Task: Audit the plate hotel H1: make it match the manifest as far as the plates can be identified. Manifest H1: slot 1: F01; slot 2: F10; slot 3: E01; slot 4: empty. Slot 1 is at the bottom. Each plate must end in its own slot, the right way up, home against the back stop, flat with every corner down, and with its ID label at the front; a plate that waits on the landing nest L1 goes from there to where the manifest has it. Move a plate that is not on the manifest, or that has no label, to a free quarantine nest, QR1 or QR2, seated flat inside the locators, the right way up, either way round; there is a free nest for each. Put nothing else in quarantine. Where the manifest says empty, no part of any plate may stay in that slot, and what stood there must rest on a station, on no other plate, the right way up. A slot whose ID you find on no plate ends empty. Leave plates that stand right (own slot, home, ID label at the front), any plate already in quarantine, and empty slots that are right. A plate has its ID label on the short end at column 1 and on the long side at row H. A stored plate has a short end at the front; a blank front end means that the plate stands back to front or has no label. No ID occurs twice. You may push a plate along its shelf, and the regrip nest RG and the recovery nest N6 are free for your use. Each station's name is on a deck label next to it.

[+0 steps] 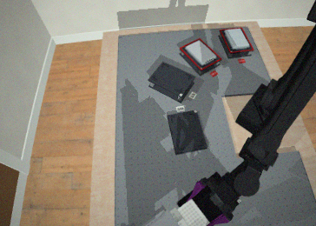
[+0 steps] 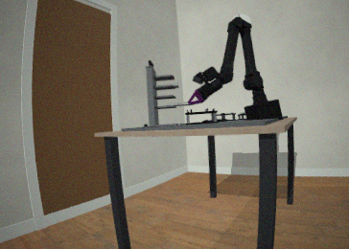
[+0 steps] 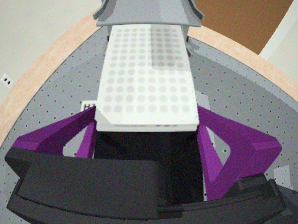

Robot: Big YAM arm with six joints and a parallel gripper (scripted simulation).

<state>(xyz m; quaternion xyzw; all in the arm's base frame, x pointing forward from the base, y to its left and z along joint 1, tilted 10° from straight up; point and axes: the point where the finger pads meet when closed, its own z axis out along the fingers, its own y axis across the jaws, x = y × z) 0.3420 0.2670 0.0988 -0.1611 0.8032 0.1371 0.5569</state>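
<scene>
Right now the black nest is 60 mm below my hand, 50 mm behind it and 20 mm to the right of it. The rest, counted from my hand: plate hotel 180 mm ahead, 80 mm to the left, 40 mm above; then L1 label 450 mm to the right, 110 mm below, 110 mm behind; then H1 deck label 110 mm to the left, 110 mm below, 20 mm ahead.
</scene>
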